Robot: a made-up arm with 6 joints.
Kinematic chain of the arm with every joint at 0, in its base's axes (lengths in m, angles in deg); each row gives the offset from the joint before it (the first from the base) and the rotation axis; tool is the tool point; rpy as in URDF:
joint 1: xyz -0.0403 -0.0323 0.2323 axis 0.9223 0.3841 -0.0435
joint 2: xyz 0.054 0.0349 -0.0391 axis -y
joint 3: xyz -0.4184 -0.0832 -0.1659 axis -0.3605 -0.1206 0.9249
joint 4: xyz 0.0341 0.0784 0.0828 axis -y
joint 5: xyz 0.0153 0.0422 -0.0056 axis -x
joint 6: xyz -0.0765 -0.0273 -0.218 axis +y
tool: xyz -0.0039 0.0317 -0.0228 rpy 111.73 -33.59 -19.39
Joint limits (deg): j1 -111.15..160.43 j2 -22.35..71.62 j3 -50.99..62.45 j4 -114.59..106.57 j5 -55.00..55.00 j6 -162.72..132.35
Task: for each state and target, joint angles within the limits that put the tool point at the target. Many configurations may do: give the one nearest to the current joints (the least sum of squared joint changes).
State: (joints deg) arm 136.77 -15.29 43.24 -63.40 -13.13 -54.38
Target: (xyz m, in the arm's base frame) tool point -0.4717 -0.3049 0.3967
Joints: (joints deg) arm 160.43 -22.35 25.88 -28.02 24.75 -66.20
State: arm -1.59 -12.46 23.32 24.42 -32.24 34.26
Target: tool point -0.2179 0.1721 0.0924
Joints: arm 15.04 -13.29 -10.27 72.48 -30.41 29.38
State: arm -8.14 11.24 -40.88 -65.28 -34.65 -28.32
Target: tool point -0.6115 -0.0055 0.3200
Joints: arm 8.42 -16.51 -1.83 -74.78 11.89 -26.52
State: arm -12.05 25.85 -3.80 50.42 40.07 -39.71
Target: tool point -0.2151 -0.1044 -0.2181
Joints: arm 1.22 24.31 -12.29 20.78 40.76 -35.43
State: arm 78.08 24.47 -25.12 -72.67 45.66 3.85
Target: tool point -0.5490 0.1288 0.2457
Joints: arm 78.08 28.82 -20.82 -89.71 55.00 5.55
